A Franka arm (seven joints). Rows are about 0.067 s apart.
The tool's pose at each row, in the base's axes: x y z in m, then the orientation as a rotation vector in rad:
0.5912 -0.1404 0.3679 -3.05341 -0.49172 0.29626
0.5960 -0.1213 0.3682 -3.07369 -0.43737 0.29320
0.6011 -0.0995 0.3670 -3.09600 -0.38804 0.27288
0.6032 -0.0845 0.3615 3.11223 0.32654 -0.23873
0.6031 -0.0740 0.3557 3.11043 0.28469 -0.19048
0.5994 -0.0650 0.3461 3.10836 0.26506 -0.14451
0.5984 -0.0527 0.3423 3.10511 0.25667 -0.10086
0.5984 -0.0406 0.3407 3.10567 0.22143 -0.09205
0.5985 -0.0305 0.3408 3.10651 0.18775 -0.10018
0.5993 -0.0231 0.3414 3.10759 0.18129 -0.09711
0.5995 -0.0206 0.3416 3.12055 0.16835 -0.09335
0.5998 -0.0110 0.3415 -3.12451 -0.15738 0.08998
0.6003 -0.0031 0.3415 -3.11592 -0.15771 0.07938
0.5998 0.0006 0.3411 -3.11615 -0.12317 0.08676
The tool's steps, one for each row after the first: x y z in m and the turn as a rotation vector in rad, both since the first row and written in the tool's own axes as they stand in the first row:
0.0104 -0.0167 -0.0011 -0.00845 0.00196 0.03737
0.0222 -0.0357 -0.0009 -0.02104 0.01447 0.07149
0.0299 -0.0490 0.0042 -0.03331 0.03551 0.11238
0.0342 -0.0586 0.0099 -0.04475 0.06486 0.13922
0.0353 -0.0677 0.0201 -0.05442 0.09309 0.15180
0.0389 -0.0794 0.0241 -0.06396 0.11986 0.15714
0.0430 -0.0908 0.0257 -0.06514 0.12561 0.17979
0.0463 -0.1003 0.0256 -0.06339 0.12080 0.20149
0.0492 -0.1072 0.0249 -0.06273 0.12296 0.20558
0.0502 -0.1095 0.0247 -0.05042 0.12772 0.21310
0.0535 -0.1185 0.0248 -0.02356 0.13435 0.21759
0.0564 -0.1258 0.0247 -0.01594 0.14230 0.21617
0.0572 -0.1295 0.0252 -0.01198 0.13832 0.23815

